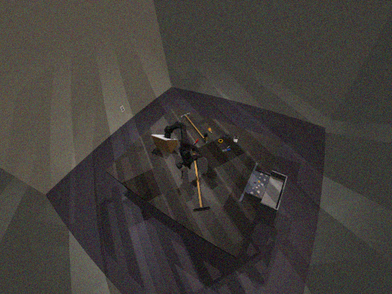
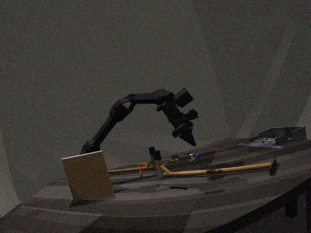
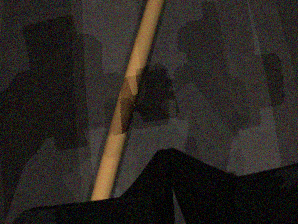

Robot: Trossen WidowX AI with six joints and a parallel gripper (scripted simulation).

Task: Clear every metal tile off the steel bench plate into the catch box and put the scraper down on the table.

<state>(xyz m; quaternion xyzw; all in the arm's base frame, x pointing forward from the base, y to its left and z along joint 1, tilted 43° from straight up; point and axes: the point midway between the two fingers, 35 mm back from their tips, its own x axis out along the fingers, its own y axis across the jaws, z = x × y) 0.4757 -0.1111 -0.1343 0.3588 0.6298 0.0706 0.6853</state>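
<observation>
My gripper tip is 9 cm above the long scraper, 5 cm short of it and 2 cm to the right of it. The rest, counted from my gripper tip: red-handled tool (38 cm to the left, 26 cm behind, 14 cm below); then blue piece (48 cm to the left, 15 cm below, 9 cm ahead); then yellow ring (55 cm to the left, 15 cm below, 3 cm behind).
</observation>
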